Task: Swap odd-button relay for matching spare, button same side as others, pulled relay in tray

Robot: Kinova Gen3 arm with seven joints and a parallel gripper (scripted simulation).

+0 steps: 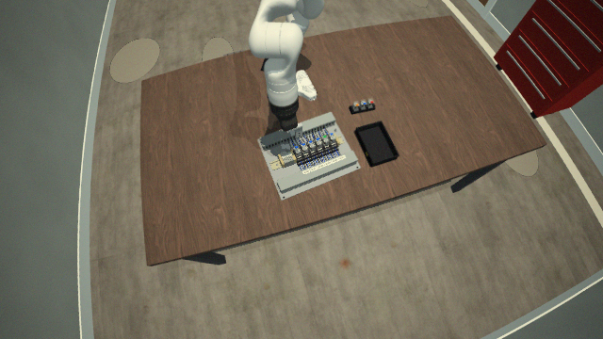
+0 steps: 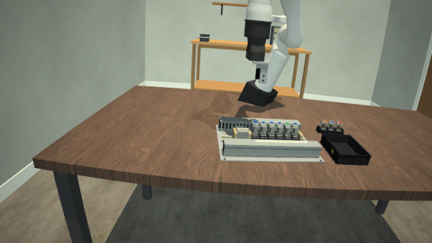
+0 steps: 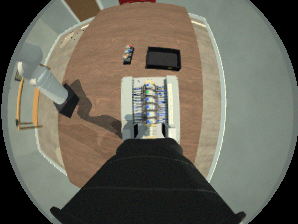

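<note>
The grey relay lies 1 cm behind my hand, 11 cm to the left of it and 17 cm below it. From my hand the other things lie so: black tray 3 cm ahead, 31 cm to the left, 21 cm below; black stand 15 cm behind, 32 cm to the left, 21 cm below.
</note>
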